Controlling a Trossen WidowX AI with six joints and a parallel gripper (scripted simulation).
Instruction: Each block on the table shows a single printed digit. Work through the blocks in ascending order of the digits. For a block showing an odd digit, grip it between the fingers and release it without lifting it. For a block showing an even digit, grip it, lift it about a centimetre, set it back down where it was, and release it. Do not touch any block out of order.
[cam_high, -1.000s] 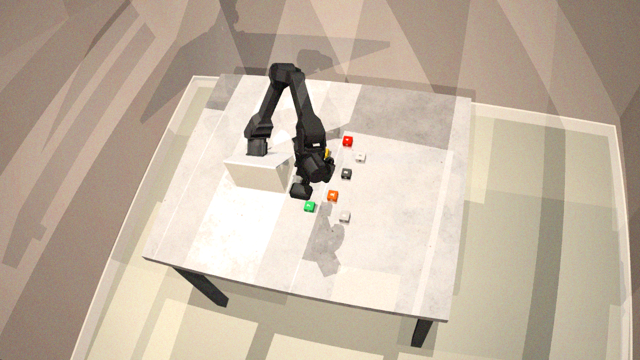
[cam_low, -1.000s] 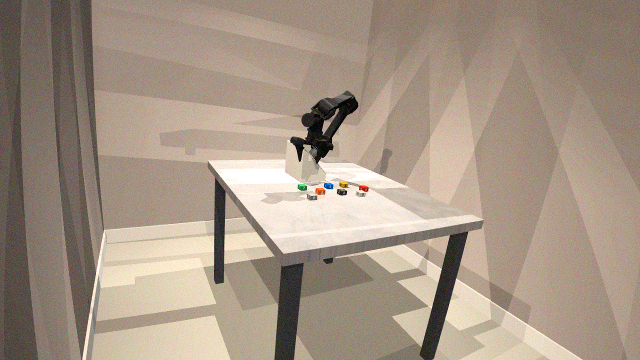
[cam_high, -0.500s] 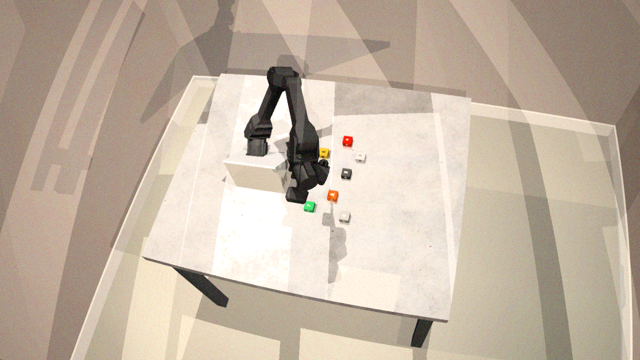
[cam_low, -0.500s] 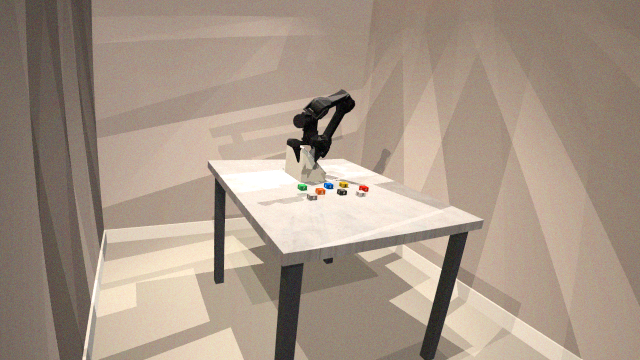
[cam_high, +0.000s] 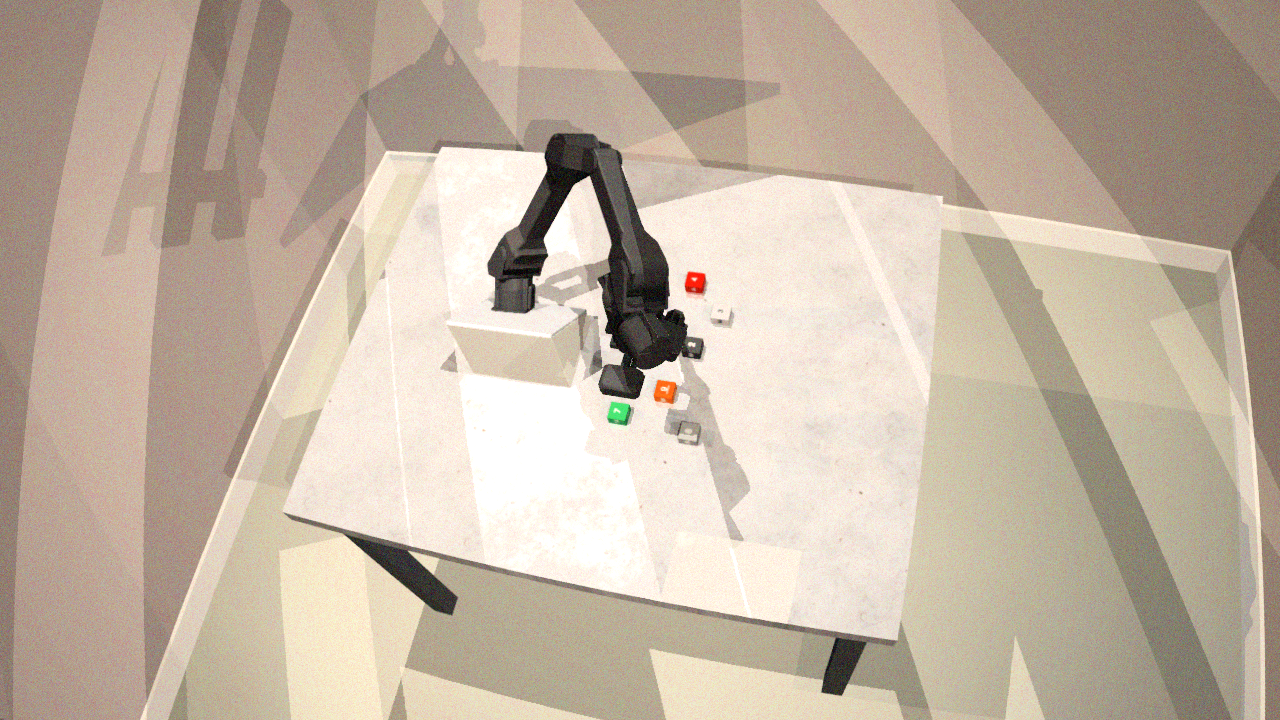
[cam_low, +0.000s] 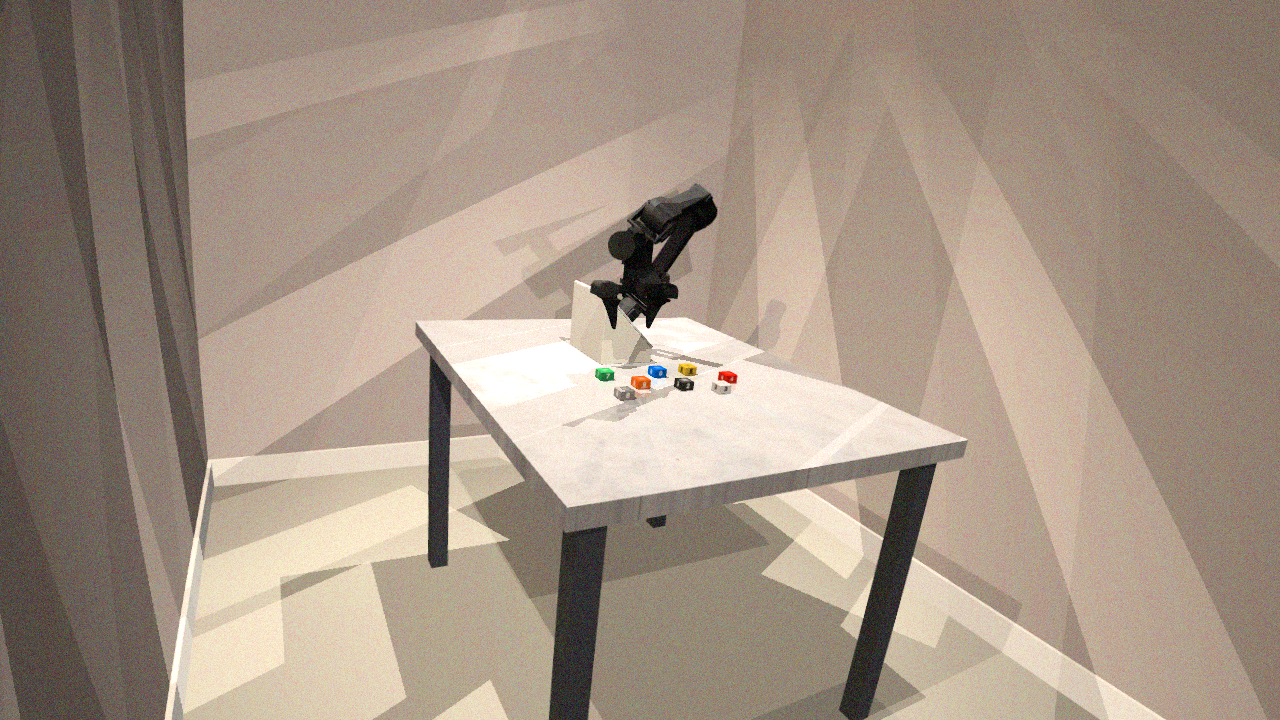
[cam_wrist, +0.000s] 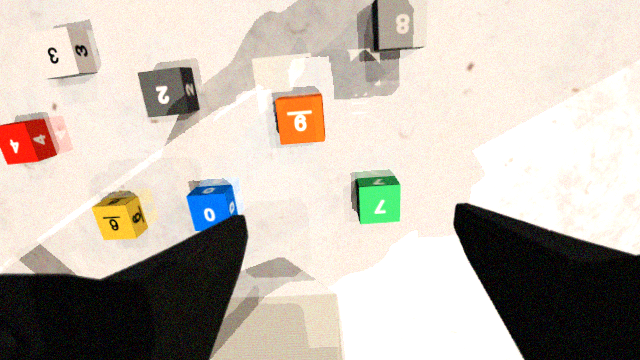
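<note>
My gripper tip is 40 mm past the blue 0 block, 110 mm to the right of it and 120 mm above it. Round my gripper tip: grey 8 block: 80 mm ahead, 50 mm to the right, 120 mm below; then orange block: 20 mm ahead, 20 mm to the left, 120 mm below; then green 7 block: 50 mm behind, 30 mm to the right, 120 mm below.
</note>
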